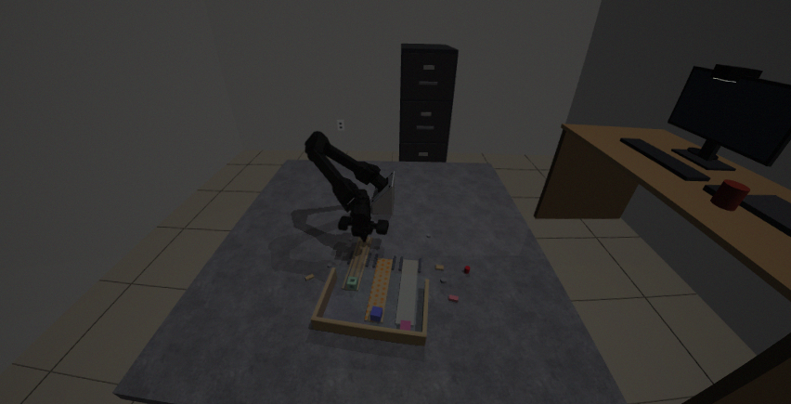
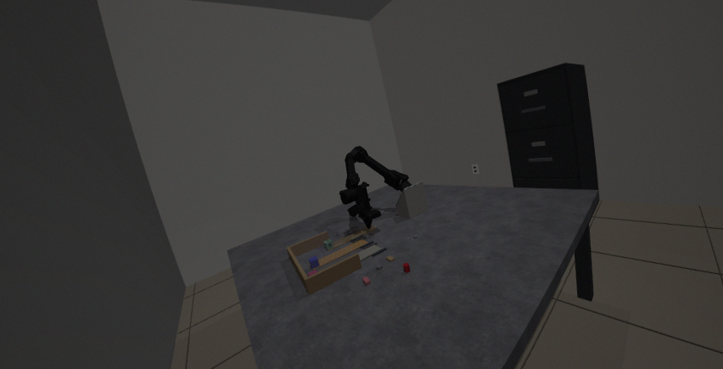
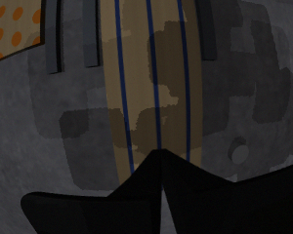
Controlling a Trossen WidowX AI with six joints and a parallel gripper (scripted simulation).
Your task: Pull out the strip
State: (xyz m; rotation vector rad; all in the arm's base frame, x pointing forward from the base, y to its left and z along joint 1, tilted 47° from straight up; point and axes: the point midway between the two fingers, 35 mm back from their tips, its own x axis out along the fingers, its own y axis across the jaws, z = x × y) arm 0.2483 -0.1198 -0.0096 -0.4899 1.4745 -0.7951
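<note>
Right now the striped strip is 10 cm ahead of my gripper tip and 2 cm to the right of it.
</note>
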